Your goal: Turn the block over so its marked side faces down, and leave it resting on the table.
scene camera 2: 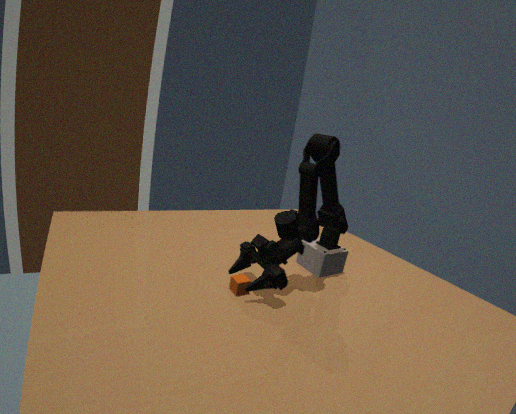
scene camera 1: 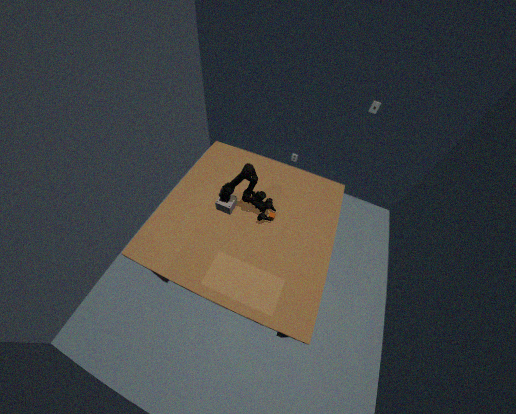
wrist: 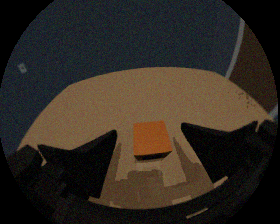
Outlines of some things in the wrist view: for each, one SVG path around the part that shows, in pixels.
My gripper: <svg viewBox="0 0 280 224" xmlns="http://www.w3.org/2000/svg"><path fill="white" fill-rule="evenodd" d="M277 122L264 119L256 131L256 124L259 124L259 121L252 121L231 132L222 129L216 131L199 124L195 126L191 123L181 123L181 132L199 157L211 182L215 183L226 176L227 179L220 186L199 197L166 207L117 208L89 201L89 196L101 196L102 184L109 169L107 167L110 166L112 152L115 149L116 129L70 151L39 144L39 153L26 144L17 149L17 152L11 153L10 157L6 157L6 161L22 193L52 224L224 224L244 206L264 177L274 151Z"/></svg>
An orange block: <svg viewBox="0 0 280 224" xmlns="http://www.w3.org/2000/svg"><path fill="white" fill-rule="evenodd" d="M164 119L134 124L134 157L137 161L164 158L172 152L169 133L166 131Z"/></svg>
